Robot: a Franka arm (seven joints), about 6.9 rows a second.
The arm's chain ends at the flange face. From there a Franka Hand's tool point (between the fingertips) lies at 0.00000 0.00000 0.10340 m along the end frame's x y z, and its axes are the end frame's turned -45 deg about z.
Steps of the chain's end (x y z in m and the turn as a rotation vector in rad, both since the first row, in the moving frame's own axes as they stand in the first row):
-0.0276, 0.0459, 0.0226, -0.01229, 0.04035, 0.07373
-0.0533, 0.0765, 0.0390, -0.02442, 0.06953, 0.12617
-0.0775, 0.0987, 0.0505, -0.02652, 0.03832, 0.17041
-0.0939, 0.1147, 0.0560, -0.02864, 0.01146, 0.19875
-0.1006, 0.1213, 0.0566, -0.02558, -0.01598, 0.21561
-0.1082, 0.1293, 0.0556, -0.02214, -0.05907, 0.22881
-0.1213, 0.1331, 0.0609, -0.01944, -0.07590, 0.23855
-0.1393, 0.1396, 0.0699, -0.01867, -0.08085, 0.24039
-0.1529, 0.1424, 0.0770, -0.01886, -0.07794, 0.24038
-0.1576, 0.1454, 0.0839, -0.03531, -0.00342, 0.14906
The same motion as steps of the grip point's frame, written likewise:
-0.0501, 0.0169, 0.0225, -0.03722, 0.01984, 0.07373
-0.0889, 0.0235, 0.0387, -0.06643, 0.03190, 0.12617
-0.1241, 0.0198, 0.0504, -0.04585, 0.00834, 0.17041
-0.1490, 0.0175, 0.0560, -0.02835, -0.01215, 0.19875
-0.1600, 0.0150, 0.0566, -0.00679, -0.02939, 0.21561
-0.1735, 0.0116, 0.0554, 0.02611, -0.05742, 0.22881
-0.1863, 0.0034, 0.0606, 0.03992, -0.06742, 0.23855
-0.2039, -0.0052, 0.0695, 0.04397, -0.07037, 0.24039
-0.2153, -0.0125, 0.0767, 0.04178, -0.06845, 0.24038
-0.2172, -0.0065, 0.0838, -0.02255, -0.02739, 0.14906

